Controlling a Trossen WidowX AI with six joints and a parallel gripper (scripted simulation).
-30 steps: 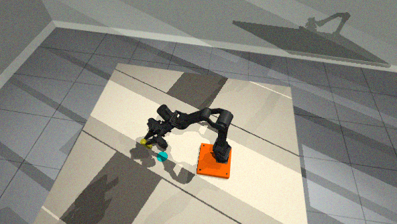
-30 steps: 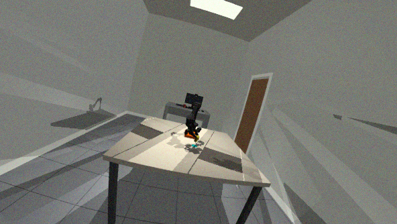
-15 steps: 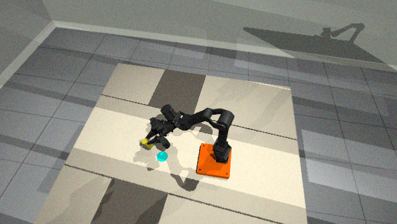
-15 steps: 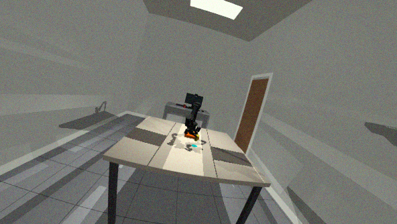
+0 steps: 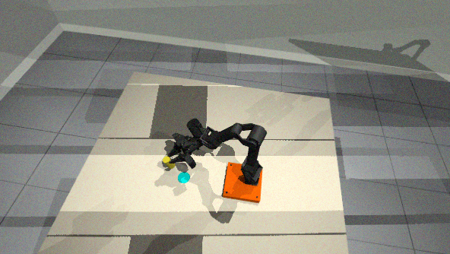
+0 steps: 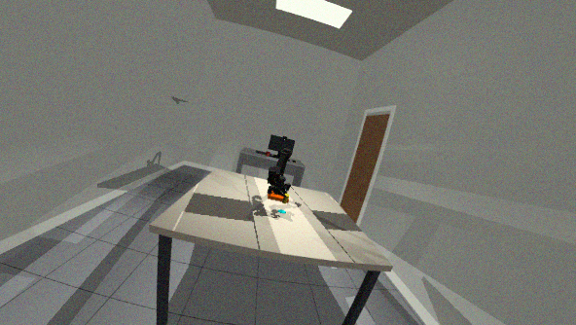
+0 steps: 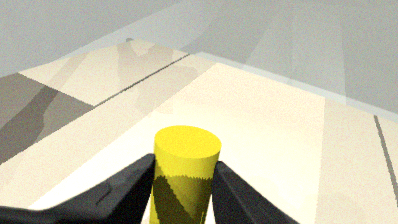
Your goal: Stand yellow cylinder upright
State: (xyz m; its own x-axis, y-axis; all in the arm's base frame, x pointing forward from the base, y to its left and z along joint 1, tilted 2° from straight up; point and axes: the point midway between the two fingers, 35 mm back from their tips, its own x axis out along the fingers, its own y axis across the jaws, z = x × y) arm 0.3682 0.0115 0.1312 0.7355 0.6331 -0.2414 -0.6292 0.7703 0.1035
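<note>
My gripper tip is now 140 mm above the cyan circle, 60 mm past it and 10 mm to the right of it. Also, from my gripper tip: yellow tall cylinder 20 mm below.
</note>
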